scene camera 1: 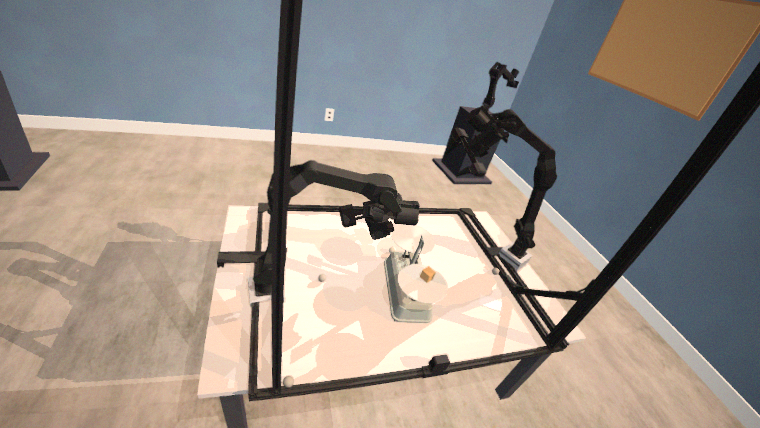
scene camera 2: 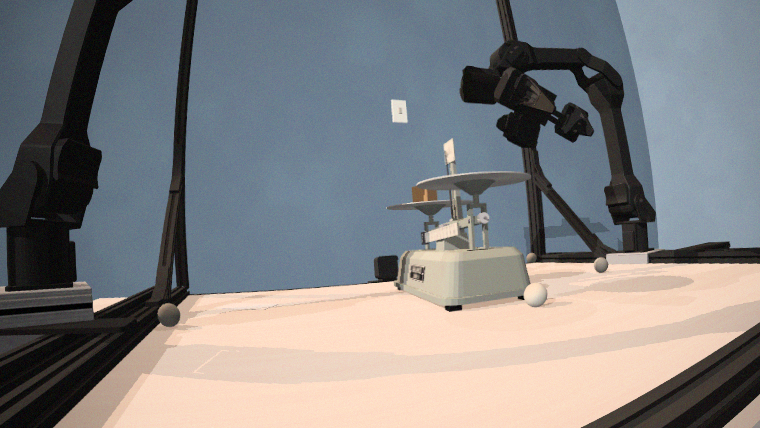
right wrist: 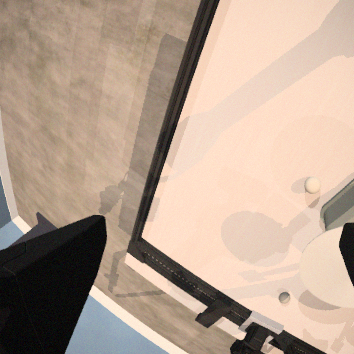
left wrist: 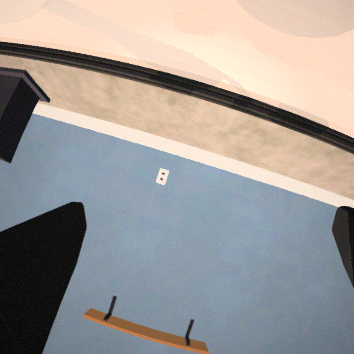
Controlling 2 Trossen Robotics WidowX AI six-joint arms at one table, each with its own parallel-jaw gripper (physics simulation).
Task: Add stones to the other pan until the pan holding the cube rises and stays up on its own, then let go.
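Places are measured from the left arm's base along level axes (x ahead, y left, z up), in centimetres.
Pixels of known places: left gripper, fingertip midpoint: (scene camera 2: 574, 122) (right wrist: 242, 351) (left wrist: 215, 218); right gripper, fingertip midpoint: (scene camera 1: 450, 165) (right wrist: 230, 233); left arm's base, origin of the base link: (scene camera 1: 265, 287) (scene camera 2: 636, 251) (right wrist: 258, 330); right arm's base, origin of the base link: (scene camera 1: 517, 251) (scene camera 2: 41, 287).
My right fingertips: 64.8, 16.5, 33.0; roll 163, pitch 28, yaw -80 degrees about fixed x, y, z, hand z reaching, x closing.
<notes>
Ahead of a thing's pixels: the offset from my right fingertips to its top centre, as dx, dy, dz. "spot": to the spot under its first point.
A balance scale @[-19.5, -24.2, -11.9] (scene camera 1: 396, 297) (scene camera 2: 462, 276) stands on the table. An orange cube @[-20.2, -31.8, -17.8] (scene camera 1: 427, 273) (scene camera 2: 424, 194) sits on one pan @[-22.1, -33.3, -20.8] (scene camera 1: 412, 286) (scene camera 2: 399, 206). The other pan @[-16.9, -15.1, -19.6] (scene camera 2: 473, 179) (right wrist: 324, 267) stands higher. A pale stone @[-17.3, -6.0, -32.4] (scene camera 1: 391, 248) (scene camera 2: 535, 294) (right wrist: 312, 185) lies beside the base. Other stones lie on the table: one stone @[-46.7, -15.0, -32.4] (scene camera 1: 321, 277) (scene camera 2: 600, 264), one dark stone @[+20.8, -24.0, -32.4] (scene camera 1: 495, 271) (scene camera 2: 168, 314) and one stone @[-62.9, -46.7, -32.4] (scene camera 1: 288, 381) (scene camera 2: 531, 257). My left gripper (scene camera 1: 364, 225) (scene camera 2: 546, 126) (left wrist: 215, 218) is open and empty, above and beside the scale. My right gripper (right wrist: 230, 233) is open and empty, high beyond the table's far right.
A black frame (scene camera 1: 361, 378) borders the table, with upright posts at its sides. A small black box @[spot: -24.5, -53.9, -29.9] (scene camera 1: 439, 363) (scene camera 2: 385, 267) sits on the frame's near rail in scene camera 1. A dark pedestal (scene camera 1: 452, 159) stands on the floor behind the table.
</notes>
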